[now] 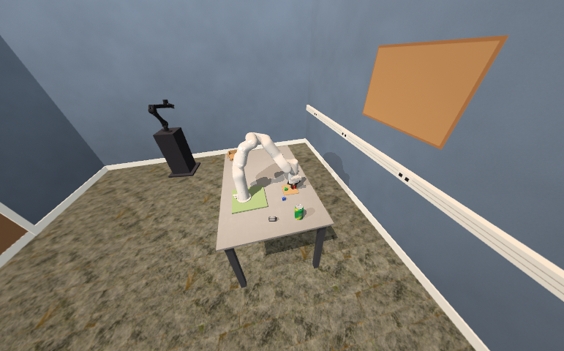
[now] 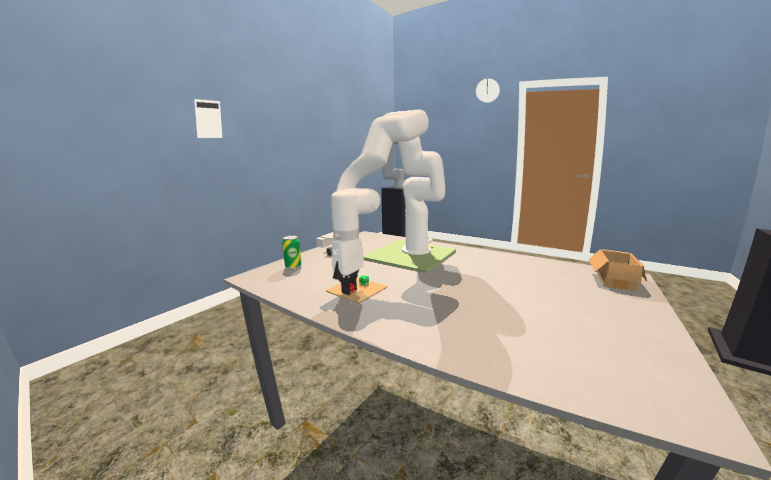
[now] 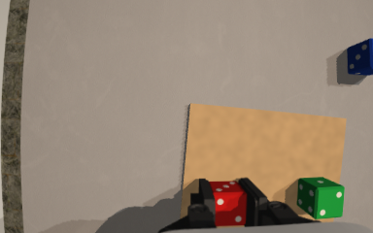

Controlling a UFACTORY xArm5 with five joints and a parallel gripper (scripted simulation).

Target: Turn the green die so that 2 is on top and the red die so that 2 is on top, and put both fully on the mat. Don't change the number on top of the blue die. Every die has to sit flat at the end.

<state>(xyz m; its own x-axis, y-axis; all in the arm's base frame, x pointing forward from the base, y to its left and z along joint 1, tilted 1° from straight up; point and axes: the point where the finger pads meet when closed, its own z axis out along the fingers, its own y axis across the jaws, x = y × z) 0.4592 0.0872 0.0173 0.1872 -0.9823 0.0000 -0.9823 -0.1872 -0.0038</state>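
Now: the red die 10 mm below my hand. The rest, counted from my hand: blue die 140 mm to the right, 110 mm behind, 10 mm below; then green die 80 mm behind, 10 mm to the right, 10 mm below; then mat 40 mm behind, 20 mm below, 10 mm to the right.
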